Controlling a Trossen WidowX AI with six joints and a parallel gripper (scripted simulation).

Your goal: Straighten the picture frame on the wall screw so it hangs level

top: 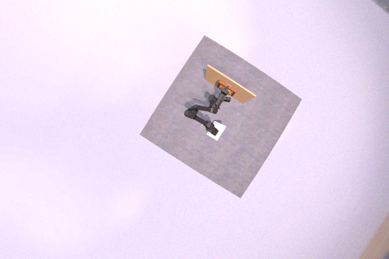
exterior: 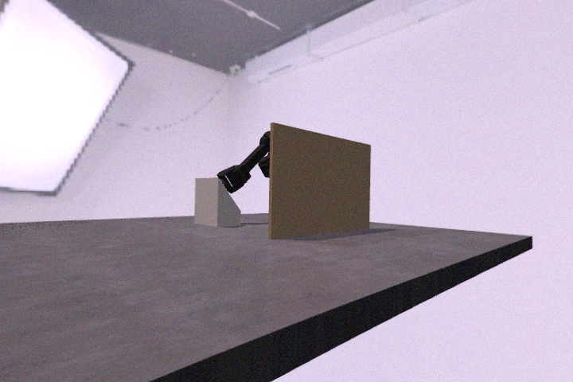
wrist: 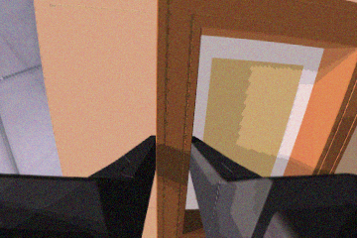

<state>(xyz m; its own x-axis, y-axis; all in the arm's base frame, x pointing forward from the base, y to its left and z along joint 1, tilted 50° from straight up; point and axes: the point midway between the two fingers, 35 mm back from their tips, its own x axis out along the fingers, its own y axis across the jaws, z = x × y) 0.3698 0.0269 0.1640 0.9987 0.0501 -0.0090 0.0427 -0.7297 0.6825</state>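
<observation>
Right now my gripper tip is 10 mm short of the picture frame and 50 mm above it. From my gripper tip the other things lie so: wall board: 20 mm ahead, 60 mm below.
</observation>
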